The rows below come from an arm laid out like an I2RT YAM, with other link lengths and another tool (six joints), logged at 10 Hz.
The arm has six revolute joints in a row. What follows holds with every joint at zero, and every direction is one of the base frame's.
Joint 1 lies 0.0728 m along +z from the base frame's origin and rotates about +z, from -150 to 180 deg.
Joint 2 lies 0.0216 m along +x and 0.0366 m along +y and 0.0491 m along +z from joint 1 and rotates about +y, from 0 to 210 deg.
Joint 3 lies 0.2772 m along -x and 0.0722 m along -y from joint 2 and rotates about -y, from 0 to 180 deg.
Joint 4 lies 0.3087 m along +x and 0.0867 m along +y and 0.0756 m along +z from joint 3 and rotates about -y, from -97 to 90 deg.
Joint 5 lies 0.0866 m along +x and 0.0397 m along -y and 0.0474 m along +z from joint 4 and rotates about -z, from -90 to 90 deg.
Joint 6 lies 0.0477 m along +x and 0.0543 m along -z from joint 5 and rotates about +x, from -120 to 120 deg.
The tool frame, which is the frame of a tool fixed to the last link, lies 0.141 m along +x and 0.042 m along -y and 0.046 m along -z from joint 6; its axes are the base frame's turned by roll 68.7, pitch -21.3 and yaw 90 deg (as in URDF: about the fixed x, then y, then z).
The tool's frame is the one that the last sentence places.
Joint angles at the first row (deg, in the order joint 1, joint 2, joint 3, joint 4, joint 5, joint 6):
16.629 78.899 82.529 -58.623 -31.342 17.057
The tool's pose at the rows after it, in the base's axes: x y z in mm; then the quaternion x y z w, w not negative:
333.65 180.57 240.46 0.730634 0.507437 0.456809 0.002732
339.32 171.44 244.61 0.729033 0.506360 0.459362 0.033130
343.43 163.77 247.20 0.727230 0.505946 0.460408 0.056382
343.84 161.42 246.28 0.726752 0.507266 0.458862 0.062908
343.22 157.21 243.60 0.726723 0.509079 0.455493 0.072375
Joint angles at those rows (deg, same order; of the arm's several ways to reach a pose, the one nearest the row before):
16.613 78.272 82.701 -58.629 -28.513 16.577
16.647 77.731 83.187 -58.536 -25.269 16.157
16.612 77.313 83.408 -58.447 -22.821 15.651
16.662 77.182 83.239 -58.459 -22.063 15.381
16.680 76.753 82.592 -58.447 -20.947 14.987

